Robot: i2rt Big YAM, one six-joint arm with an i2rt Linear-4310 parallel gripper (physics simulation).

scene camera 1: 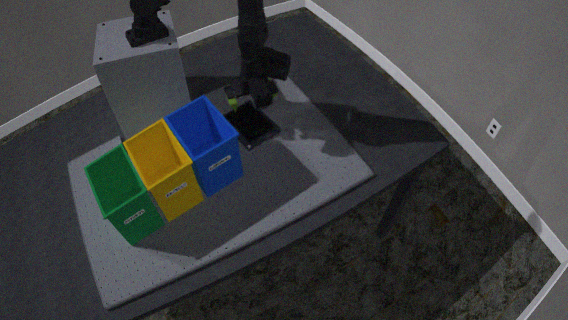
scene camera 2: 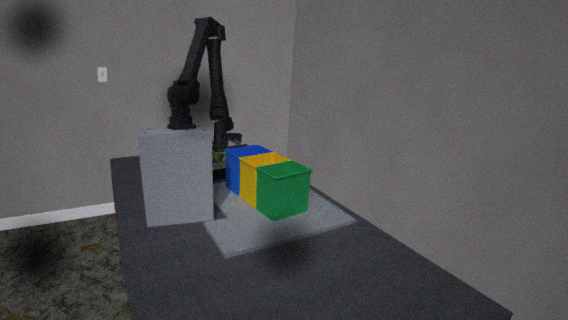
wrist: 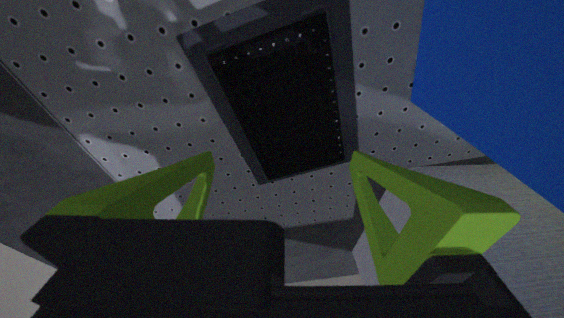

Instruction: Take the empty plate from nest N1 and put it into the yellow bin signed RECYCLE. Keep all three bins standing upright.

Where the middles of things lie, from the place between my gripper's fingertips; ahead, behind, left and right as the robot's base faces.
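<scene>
The yellow bin (scene camera 1: 165,168) is 320 mm to the right of my hand, 80 mm ahead of it and 20 mm above it. The blue bin (scene camera 1: 210,141), counted from my hand as well, is 70 mm ahead, 180 mm to the right and 20 mm above, while the green bin (scene camera 1: 122,198) is 450 mm to the right of my hand, 80 mm ahead and 20 mm above. Going by their middles, the green bin is the farthest from my hand of the things named here. And the black plate (scene camera 1: 247,119) is 10 mm to the right of my hand and 50 mm below it.
</scene>
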